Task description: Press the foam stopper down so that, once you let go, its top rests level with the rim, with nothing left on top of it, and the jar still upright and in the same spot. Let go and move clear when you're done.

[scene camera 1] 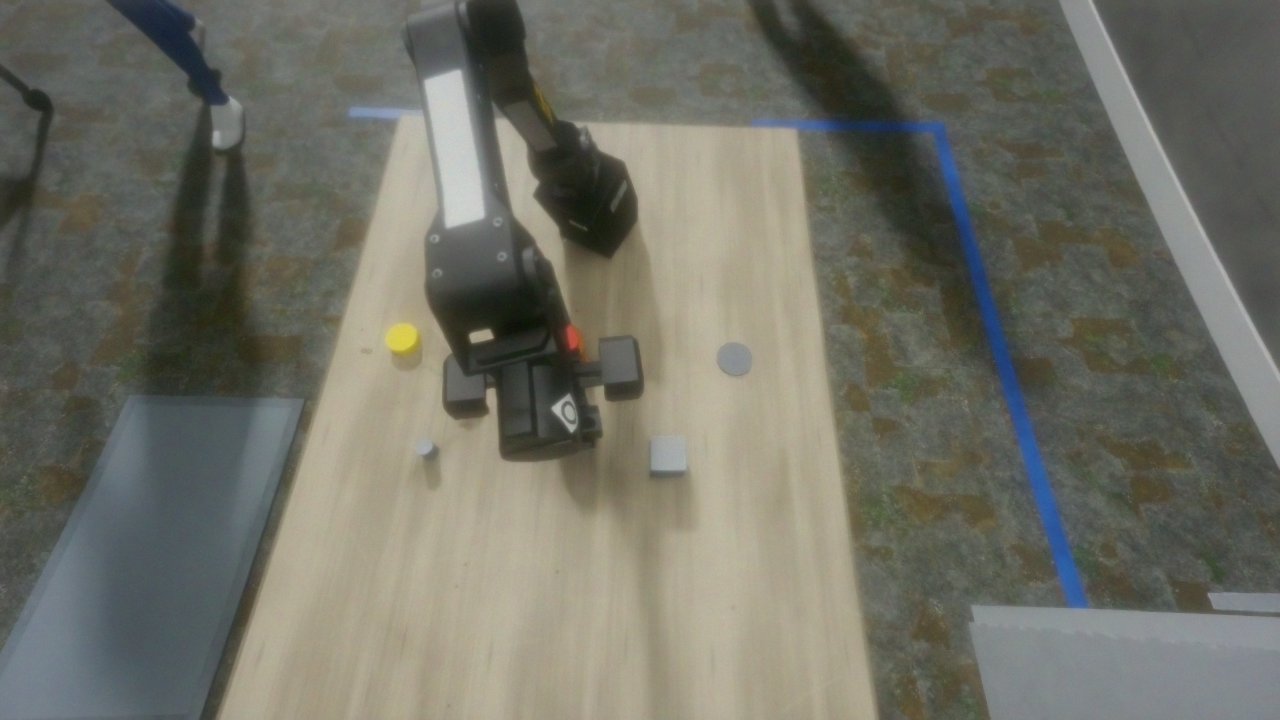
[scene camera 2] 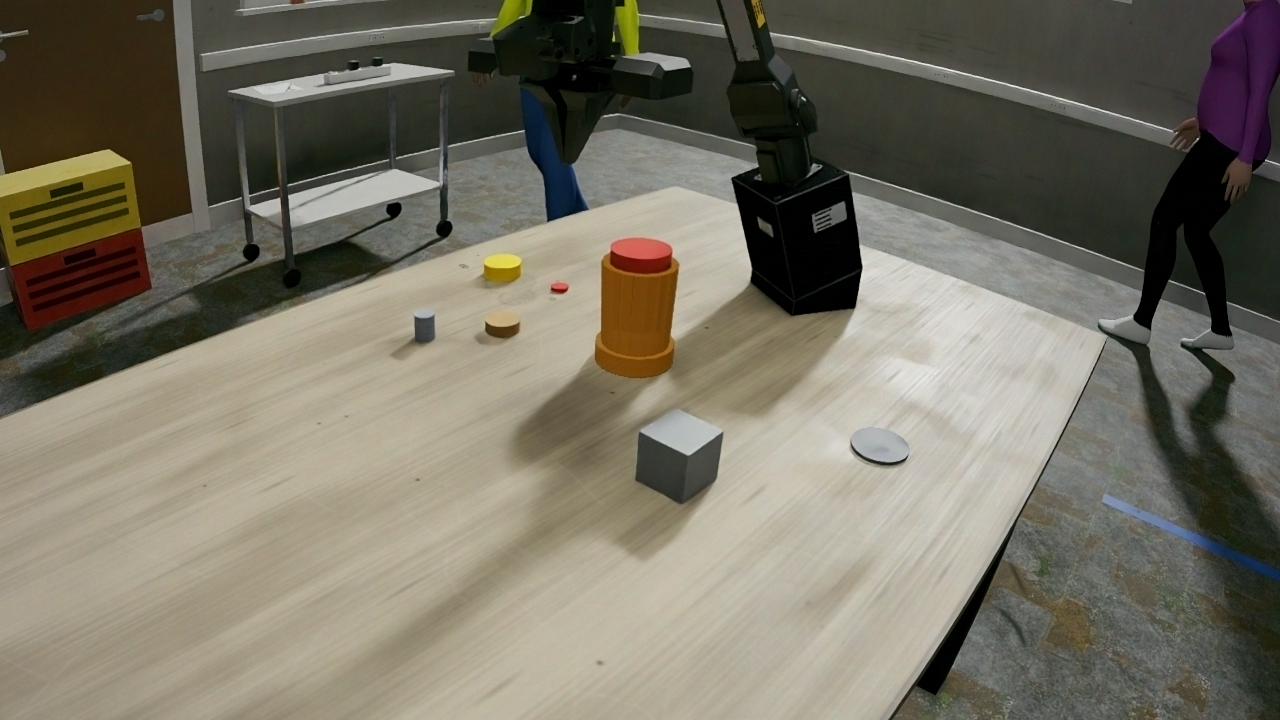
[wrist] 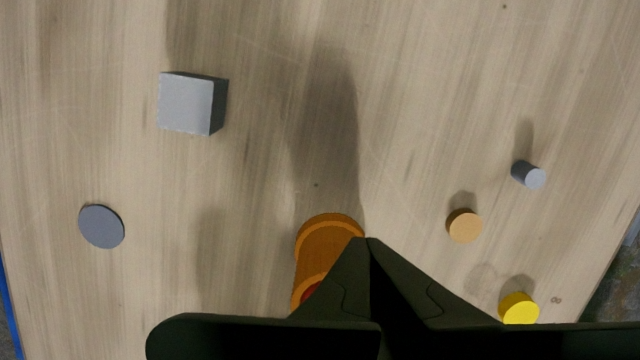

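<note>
The orange jar [scene camera 2: 637,313] [wrist: 320,247] stands upright on the table. The red foam stopper [scene camera 2: 640,255] [wrist: 309,291] sits in its mouth, with its top raised above the rim; nothing shows on top of it in scene camera 2. In scene camera 1 the arm covers most of the jar, and a bit of the red stopper [scene camera 1: 572,337] shows beside it. My gripper [scene camera 2: 569,159] [wrist: 362,249] points down, shut and empty. Its tips are higher than the stopper and apart from it. In the wrist view the fingers hide part of the jar and stopper.
On the table [scene camera 1: 572,626] are a grey cube [scene camera 1: 667,454] [scene camera 2: 678,456] [wrist: 185,104], a flat grey disc [scene camera 1: 733,359] [scene camera 2: 879,445] [wrist: 101,226], a small grey cylinder [scene camera 1: 425,448] [scene camera 2: 424,325] [wrist: 534,178], a tan disc [scene camera 2: 502,324] [wrist: 465,227], a yellow disc [scene camera 1: 402,338] [scene camera 2: 502,267] [wrist: 519,310] and a small red disc [scene camera 2: 559,287].
</note>
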